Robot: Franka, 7 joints.
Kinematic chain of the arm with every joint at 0, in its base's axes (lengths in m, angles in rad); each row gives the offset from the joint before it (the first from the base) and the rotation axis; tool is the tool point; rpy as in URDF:
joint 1: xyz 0 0 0.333 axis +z
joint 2: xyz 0 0 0 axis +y
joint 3: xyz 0 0 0.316 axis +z
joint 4: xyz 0.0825 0 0 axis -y
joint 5: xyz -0.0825 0 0.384 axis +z
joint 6: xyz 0 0 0 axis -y
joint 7: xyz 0.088 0 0 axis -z
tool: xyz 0 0 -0.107 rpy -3.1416 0 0
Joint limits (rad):
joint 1: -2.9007..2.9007
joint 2: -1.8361..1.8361
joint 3: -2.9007..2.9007
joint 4: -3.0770..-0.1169
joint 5: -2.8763..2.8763
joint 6: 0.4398..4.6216
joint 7: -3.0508..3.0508
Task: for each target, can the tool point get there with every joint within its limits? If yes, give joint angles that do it. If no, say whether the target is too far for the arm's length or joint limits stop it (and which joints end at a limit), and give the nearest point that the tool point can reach.
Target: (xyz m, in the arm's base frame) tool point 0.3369 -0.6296 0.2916
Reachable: yes | joints -0.6472 0.8940 -0.7823 -1.5742 2.2766 1.2885 2.4585
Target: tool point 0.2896 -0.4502 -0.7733
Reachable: no: too far | nearest point 0.2274 -0.3535 -0.3428 | short by 0.446 m
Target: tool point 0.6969 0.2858 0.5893
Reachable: yes | joints 1.1089 0.8784 -1.2263 -1.1151 -0.5426 2.2700 -1.7084
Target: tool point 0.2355 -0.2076 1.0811
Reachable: yes | joints 2.1963 -0.7436 -0.4992 -0.4624 0.8708 1.6845 -0.0587
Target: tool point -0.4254 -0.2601 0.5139
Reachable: yes | joints 2.0801 0.7029 1.6631 -2.3913 -0.7125 3.6867 -0.1319
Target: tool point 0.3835 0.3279 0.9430
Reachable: yes | joints 1.5431 0.4845 -1.7587 -0.6801 -2.2021 3.3162 1.2879
